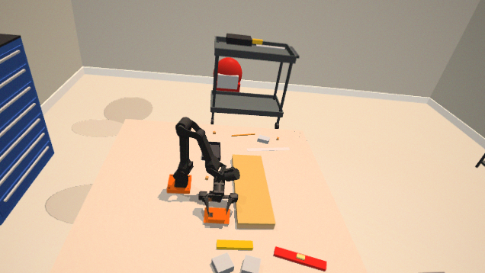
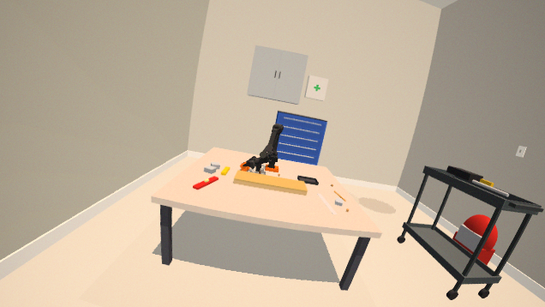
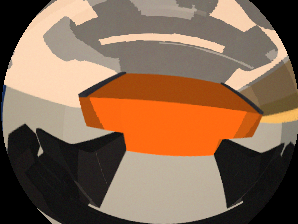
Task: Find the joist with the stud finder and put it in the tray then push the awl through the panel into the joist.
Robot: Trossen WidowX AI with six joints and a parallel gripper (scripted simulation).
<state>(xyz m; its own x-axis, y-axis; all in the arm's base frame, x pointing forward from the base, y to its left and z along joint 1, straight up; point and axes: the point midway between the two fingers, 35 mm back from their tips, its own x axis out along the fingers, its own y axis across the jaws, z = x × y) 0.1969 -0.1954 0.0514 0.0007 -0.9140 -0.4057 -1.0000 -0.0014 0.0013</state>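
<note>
My gripper tip is 2 cm past the stud finder and 1 cm above it. The rest, counted from my gripper tip: red level 37 cm ahead, 18 cm to the right, 5 cm below; yellow bar 9 cm ahead, 12 cm to the right, 5 cm below; awl 1 cm ahead, 14 cm to the left, 6 cm below.
</note>
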